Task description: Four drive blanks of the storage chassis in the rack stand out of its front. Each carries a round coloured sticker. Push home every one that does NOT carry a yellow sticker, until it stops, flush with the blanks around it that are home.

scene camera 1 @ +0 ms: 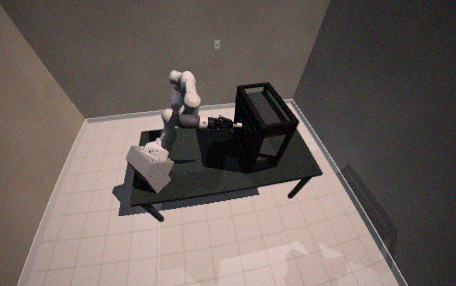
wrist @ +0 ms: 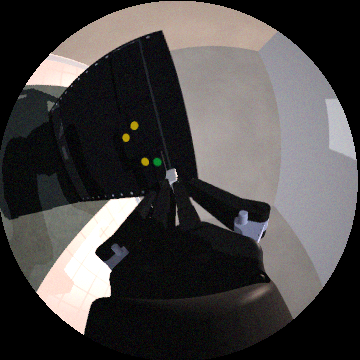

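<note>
The black storage chassis in its rack (scene camera 1: 270,129) stands on the right part of the table. In the wrist view the dark chassis front (wrist: 95,100) shows three yellow stickers (wrist: 134,125) (wrist: 126,137) (wrist: 145,161) and one green sticker (wrist: 157,162), which is beside the lowest yellow one and nearest the fingertips. The outlines of the blanks are too dark to tell how far each stands out. My gripper (scene camera 1: 240,125) (wrist: 172,175) is shut and empty. Its pale tips are close to the chassis front, near the green sticker; whether they touch it I cannot tell.
The dark table (scene camera 1: 200,187) bears the rack and the arm's pale base block (scene camera 1: 150,167). The rack's open frame rises above the gripper's height at the right. A wall (scene camera 1: 150,55) stands behind the table.
</note>
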